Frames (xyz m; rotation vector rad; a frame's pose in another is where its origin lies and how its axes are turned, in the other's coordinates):
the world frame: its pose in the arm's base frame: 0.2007 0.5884 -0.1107 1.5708 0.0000 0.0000
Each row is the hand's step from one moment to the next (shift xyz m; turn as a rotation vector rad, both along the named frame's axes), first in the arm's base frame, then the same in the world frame.
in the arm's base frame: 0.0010 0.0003 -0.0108 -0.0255 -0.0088 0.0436
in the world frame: 0.0010 -0.0108 -0.0003 -0.0255 0.0436 0.0088
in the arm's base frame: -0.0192 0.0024 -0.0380 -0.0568 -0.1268 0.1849
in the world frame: -0.0192 -0.0380 -0.0024 -0.0568 0.1849 0.1268
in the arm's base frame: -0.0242 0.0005 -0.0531 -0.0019 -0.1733 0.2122
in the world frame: -0.0242 -0.0531 -0.0005 -0.0019 0.2122 0.1733
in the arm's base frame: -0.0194 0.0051 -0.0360 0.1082 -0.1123 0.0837
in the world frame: -0.0194 -0.0360 -0.0051 0.1082 0.0837 0.1123
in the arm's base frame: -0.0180 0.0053 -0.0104 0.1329 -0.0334 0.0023
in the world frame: -0.0180 -0.0104 -0.0053 0.1329 0.0023 0.0334
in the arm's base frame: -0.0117 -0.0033 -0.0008 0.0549 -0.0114 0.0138
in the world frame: -0.0117 -0.0008 0.0033 0.0549 0.0138 0.0114
